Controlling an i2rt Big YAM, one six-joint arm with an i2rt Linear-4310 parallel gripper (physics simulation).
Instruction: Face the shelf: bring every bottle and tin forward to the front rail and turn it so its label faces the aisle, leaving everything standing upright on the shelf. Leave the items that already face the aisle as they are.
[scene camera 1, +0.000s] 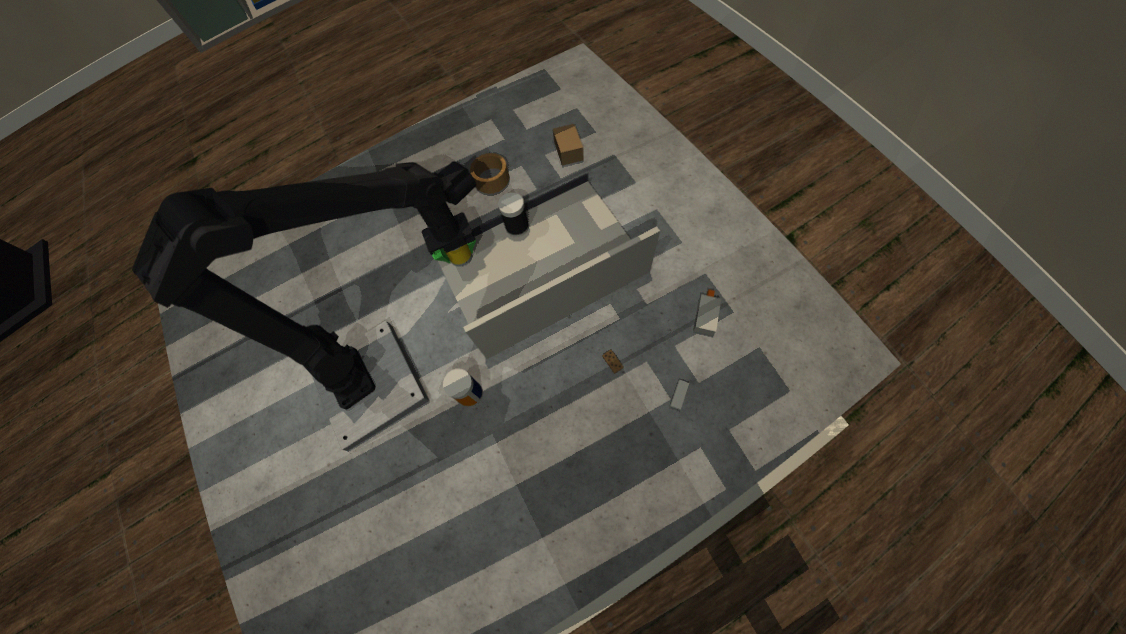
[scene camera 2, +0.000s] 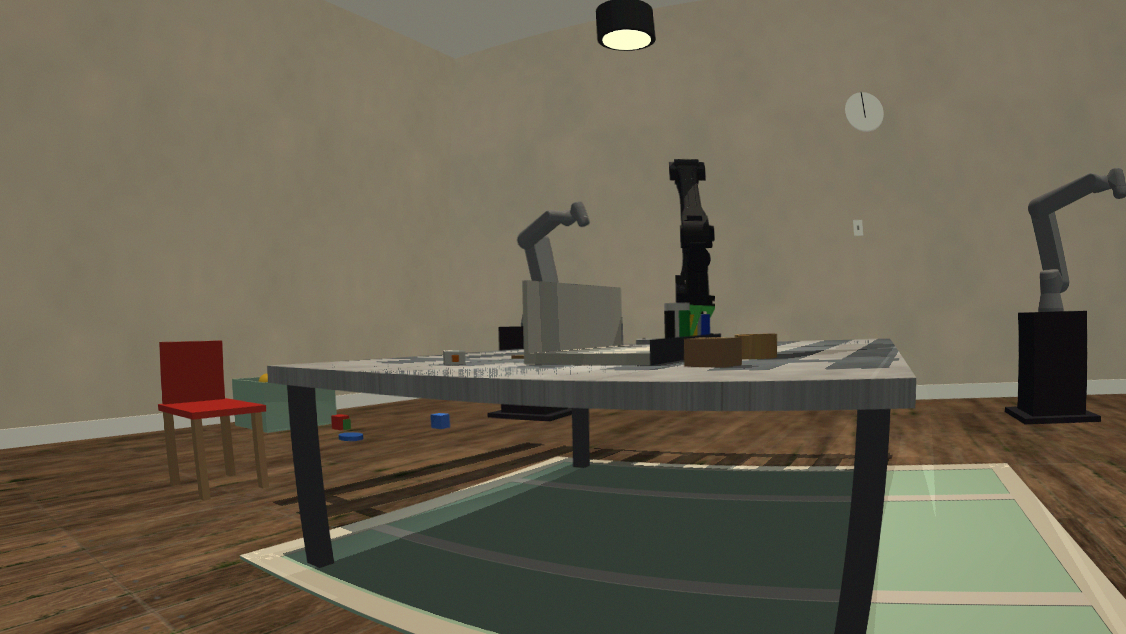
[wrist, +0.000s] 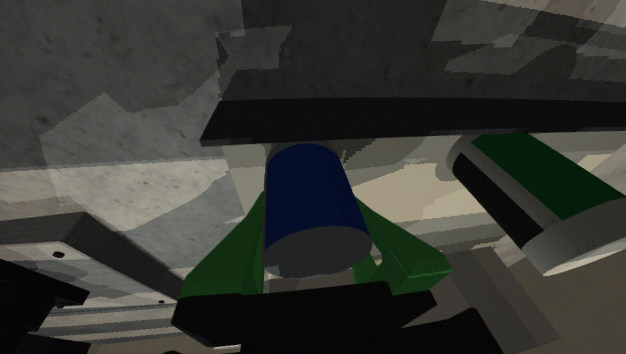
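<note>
Scene camera 1: gripper (scene camera 1: 460, 256), small bottle (scene camera 1: 707, 314) on the table, brown cardboard box (scene camera 1: 568, 144) on the table, shelf board (scene camera 1: 571, 229). Scene camera 2: gripper (scene camera 2: 694, 335), brown cardboard box (scene camera 2: 698, 352), grey back panel (scene camera 2: 556, 316), dark front rail (scene camera 2: 665, 350). Wrist view: the gripper (wrist: 305, 196) holds a yellow and blue tin (wrist: 312, 227), clear of everything else. Grey back panel (wrist: 479, 279). Brown cardboard box out of frame in the wrist view. The wrist view does not show the small bottle, hidden by the grey back panel.
</note>
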